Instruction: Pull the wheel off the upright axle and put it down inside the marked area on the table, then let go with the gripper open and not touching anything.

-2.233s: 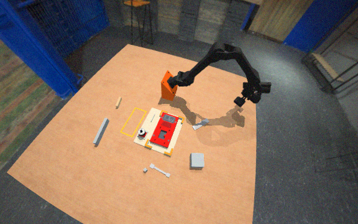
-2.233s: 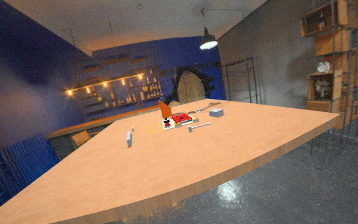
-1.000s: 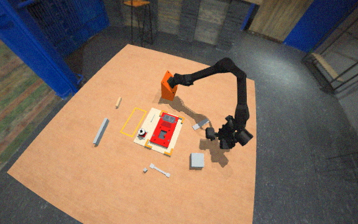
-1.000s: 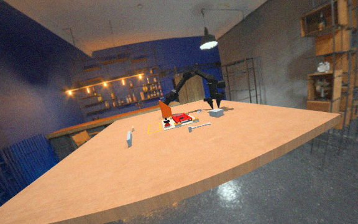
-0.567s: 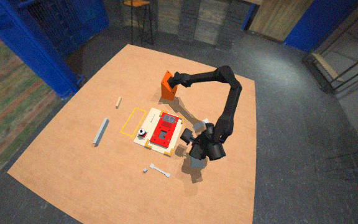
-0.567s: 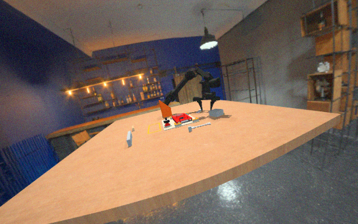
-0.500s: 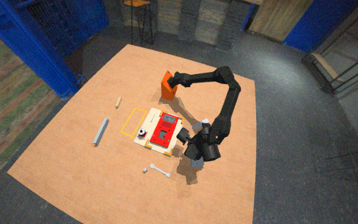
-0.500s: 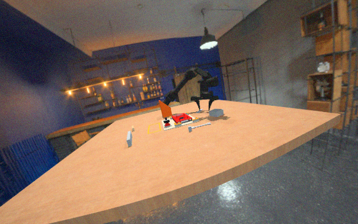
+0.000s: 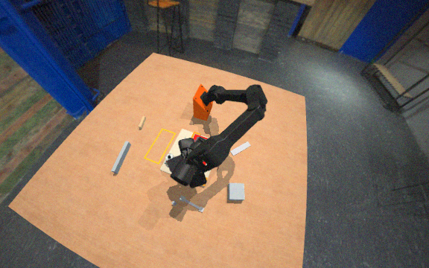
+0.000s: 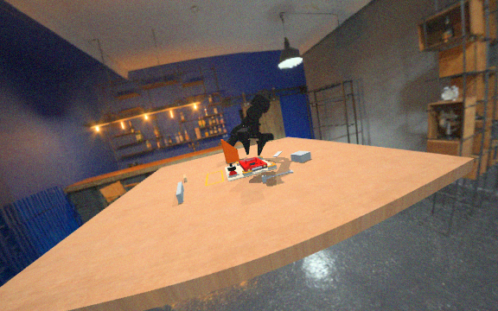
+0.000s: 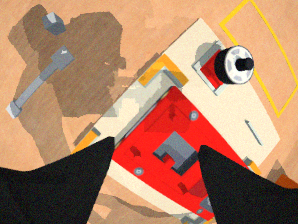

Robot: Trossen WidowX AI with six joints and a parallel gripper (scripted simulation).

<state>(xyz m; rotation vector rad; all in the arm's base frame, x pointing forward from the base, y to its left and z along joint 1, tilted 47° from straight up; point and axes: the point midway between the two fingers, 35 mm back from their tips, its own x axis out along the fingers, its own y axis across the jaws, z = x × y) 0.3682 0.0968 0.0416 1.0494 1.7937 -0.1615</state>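
Now: gripper tip 1 cm past the wheel, 11 cm to the left of it and 4 cm above it. Also, from my gripper tip: grey cube: 23 cm to the left, 6 cm below; then wooden peg: 14 cm behind, 37 cm to the right, 6 cm below.
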